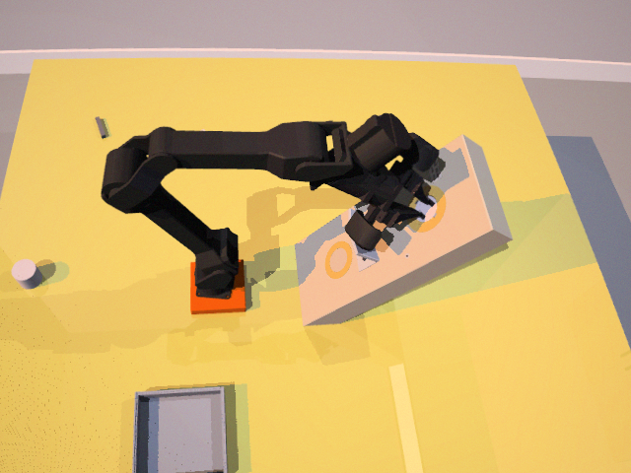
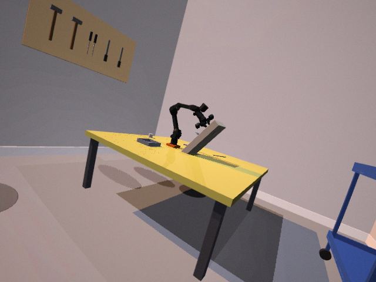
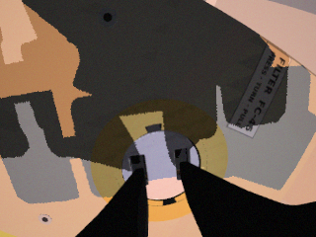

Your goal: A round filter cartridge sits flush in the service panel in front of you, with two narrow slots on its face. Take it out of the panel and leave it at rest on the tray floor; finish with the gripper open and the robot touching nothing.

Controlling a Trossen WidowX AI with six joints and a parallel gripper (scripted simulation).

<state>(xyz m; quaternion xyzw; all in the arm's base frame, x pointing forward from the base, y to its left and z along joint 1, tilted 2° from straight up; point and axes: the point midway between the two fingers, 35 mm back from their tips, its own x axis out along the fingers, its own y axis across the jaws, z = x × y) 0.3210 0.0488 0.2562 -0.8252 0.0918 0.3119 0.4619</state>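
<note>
The round filter cartridge is 20 mm ahead of my gripper tip and 10 mm below it. Also, from my gripper tip: grey flap 100 mm below, 80 mm behind, 10 mm to the right; then service panel 90 mm below, 30 mm behind; then grey tray 360 mm behind, 340 mm to the right, 260 mm below.
</note>
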